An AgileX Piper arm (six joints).
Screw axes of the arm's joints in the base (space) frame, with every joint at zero. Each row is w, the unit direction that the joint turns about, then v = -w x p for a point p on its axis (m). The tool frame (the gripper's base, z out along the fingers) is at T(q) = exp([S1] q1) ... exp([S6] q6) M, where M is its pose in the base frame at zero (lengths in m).
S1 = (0, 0, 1, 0, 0, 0)
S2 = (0, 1, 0, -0.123, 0, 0)
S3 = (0, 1, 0, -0.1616, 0, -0.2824)
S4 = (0.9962, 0, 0.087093, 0, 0.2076, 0)
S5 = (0, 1, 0, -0.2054, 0, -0.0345)
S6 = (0.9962, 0, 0.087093, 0, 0.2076, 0)
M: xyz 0.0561 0 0.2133 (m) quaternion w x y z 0.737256 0 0.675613 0
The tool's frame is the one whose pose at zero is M.
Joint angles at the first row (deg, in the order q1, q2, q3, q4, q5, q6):
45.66 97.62 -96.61 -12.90 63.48 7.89
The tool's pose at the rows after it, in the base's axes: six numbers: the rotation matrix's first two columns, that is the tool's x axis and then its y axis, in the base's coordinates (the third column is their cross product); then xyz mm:
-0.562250 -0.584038 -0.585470 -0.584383 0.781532 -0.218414 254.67 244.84 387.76
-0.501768 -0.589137 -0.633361 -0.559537 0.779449 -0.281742 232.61 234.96 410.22
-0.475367 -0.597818 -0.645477 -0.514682 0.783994 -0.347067 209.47 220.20 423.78
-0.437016 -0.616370 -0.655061 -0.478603 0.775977 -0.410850 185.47 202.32 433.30
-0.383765 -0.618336 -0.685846 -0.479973 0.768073 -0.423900 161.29 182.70 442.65
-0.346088 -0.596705 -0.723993 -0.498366 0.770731 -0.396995 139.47 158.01 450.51
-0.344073 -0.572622 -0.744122 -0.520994 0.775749 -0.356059 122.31 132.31 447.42
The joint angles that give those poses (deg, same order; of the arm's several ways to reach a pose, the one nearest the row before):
48.15 93.67 -96.61 -18.81 63.85 10.28
51.31 89.14 -95.22 -25.01 64.58 12.78
54.80 84.52 -92.52 -31.76 67.61 16.15
58.56 79.26 -88.57 -38.05 70.19 18.47
61.88 73.26 -84.66 -40.85 70.69 19.38
63.99 66.76 -81.17 -40.78 70.69 19.51
64.64 60.37 -76.59 -38.87 70.69 19.60

